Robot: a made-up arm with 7 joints. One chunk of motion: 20 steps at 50 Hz.
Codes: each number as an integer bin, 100 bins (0 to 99) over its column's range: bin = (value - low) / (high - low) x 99, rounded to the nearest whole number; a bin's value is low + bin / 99 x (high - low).
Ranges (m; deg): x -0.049..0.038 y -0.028..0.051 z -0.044..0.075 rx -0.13..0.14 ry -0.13..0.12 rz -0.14..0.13
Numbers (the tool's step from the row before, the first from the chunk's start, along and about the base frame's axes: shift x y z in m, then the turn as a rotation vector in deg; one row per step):
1: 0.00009 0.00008 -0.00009 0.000 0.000 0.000
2: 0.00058 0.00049 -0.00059 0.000 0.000 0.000
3: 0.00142 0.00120 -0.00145 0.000 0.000 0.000
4: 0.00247 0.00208 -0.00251 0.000 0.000 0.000
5: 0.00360 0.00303 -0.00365 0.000 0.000 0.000
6: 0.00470 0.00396 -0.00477 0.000 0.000 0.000
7: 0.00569 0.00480 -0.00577 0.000 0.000 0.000
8: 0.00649 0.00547 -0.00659 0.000 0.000 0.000
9: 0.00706 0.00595 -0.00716 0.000 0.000 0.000
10: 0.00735 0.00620 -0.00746 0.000 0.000 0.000
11: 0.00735 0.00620 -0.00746 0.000 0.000 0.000
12: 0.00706 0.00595 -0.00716 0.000 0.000 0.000
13: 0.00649 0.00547 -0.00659 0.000 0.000 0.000
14: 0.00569 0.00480 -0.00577 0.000 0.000 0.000
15: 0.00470 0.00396 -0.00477 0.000 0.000 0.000
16: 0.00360 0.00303 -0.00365 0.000 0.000 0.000
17: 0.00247 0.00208 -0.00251 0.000 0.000 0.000
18: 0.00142 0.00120 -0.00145 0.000 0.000 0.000
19: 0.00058 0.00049 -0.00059 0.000 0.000 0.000
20: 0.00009 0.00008 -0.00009 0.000 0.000 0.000
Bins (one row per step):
1: 56 35 37 48 51 51
2: 56 36 36 48 51 51
3: 57 37 35 48 51 51
4: 59 38 35 48 51 51
5: 60 39 34 48 51 51
6: 61 40 33 48 51 51
7: 62 41 32 48 51 51
8: 63 42 31 48 51 51
9: 64 43 31 48 51 51
10: 64 43 30 48 51 51
11: 64 43 30 48 51 51
12: 64 43 31 48 51 51
13: 63 42 31 48 51 51
14: 62 41 32 48 51 51
15: 61 40 33 48 51 51
16: 60 39 34 48 51 51
17: 59 38 35 48 51 51
18: 57 37 35 48 51 51
19: 56 36 36 48 51 51
20: 56 35 37 48 51 51

